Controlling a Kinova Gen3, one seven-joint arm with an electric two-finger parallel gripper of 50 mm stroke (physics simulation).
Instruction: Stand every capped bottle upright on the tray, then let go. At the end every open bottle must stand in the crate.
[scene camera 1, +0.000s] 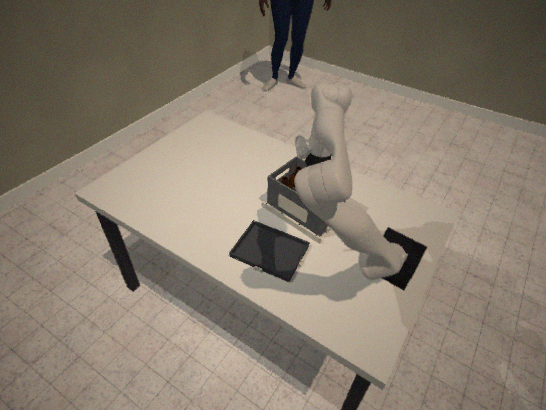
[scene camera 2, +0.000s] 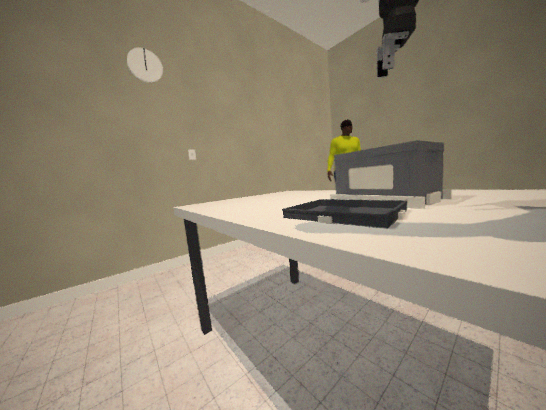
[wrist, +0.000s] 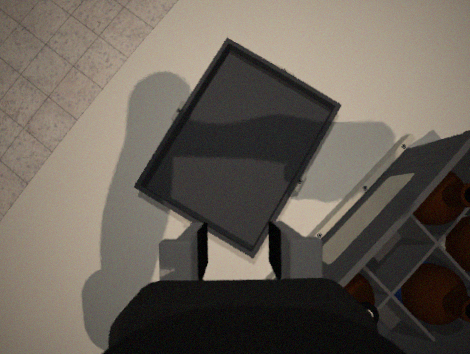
Labels:
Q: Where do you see the gripper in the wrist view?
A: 238, 242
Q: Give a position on a grey crate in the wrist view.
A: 379, 237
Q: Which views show the dark tray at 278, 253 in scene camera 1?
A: Scene camera 1, scene camera 2 and the wrist view: all of them.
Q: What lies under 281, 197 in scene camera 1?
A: A grey crate.

